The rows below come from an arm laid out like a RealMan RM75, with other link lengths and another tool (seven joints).
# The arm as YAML. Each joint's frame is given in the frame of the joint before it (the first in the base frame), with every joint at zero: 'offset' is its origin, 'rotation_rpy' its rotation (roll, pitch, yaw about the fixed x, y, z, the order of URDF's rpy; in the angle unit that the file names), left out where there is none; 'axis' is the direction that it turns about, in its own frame. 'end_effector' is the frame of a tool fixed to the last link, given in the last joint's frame.
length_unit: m
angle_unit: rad
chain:
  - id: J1
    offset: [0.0, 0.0, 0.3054]
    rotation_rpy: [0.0, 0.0, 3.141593]
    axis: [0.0, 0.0, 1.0]
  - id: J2
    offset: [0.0, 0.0, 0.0]
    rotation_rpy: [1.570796, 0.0, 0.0]
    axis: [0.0, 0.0, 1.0]
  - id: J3
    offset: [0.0, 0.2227, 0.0]
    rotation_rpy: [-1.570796, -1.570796, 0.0]
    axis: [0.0, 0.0, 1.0]
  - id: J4
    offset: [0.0, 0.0, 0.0]
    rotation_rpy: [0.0, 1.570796, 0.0]
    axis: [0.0, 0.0, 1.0]
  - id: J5
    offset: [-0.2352, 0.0, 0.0]
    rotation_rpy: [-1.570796, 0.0, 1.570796]
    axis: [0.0, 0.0, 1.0]
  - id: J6
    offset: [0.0, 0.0, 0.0]
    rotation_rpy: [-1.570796, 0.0, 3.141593]
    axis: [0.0, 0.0, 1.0]
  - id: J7
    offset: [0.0, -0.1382, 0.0]
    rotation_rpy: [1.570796, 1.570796, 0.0]
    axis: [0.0, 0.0, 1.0]
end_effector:
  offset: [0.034, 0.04, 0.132]
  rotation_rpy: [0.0, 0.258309, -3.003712]
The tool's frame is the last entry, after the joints.
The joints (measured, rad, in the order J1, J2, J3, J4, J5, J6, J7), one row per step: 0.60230, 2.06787, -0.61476, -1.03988, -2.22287, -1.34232, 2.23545; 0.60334, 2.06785, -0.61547, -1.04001, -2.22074, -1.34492, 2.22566; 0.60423, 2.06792, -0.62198, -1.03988, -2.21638, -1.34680, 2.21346; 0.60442, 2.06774, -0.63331, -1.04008, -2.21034, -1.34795, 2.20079; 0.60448, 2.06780, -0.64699, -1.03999, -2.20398, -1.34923, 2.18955; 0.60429, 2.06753, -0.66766, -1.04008, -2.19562, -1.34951, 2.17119; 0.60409, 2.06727, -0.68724, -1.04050, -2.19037, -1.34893, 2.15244; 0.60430, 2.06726, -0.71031, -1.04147, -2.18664, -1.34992, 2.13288; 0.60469, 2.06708, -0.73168, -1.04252, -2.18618, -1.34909, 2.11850; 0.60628, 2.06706, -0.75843, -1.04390, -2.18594, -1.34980, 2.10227; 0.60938, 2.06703, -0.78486, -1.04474, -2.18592, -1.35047, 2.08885; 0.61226, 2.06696, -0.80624, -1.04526, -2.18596, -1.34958, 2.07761
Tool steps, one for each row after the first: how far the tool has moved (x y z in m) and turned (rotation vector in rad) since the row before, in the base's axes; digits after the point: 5 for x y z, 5 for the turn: -0.00121, 0.00034, -0.00013, -0.00122, -0.00422, 0.01055; -0.00218, 0.00042, -0.00119, -0.00395, -0.00668, 0.01551; -0.00269, 0.00038, -0.00179, -0.00572, -0.00842, 0.01807; -0.00301, 0.00006, -0.00256, -0.00789, -0.00794, 0.01798; -0.00386, 0.00029, -0.00343, -0.01033, -0.01451, 0.02717; -0.00292, 0.00024, -0.00312, -0.00952, -0.01701, 0.02585; -0.00334, -0.00030, -0.00414, -0.01370, -0.02001, 0.02894; -0.00228, -0.00029, -0.00368, -0.01219, -0.01936, 0.02274; -0.00347, -0.00068, -0.00503, -0.01730, -0.02276, 0.02872; -0.00397, -0.00063, -0.00521, -0.01776, -0.02081, 0.02753; -0.00318, -0.00022, -0.00404, -0.01305, -0.01719, 0.02264
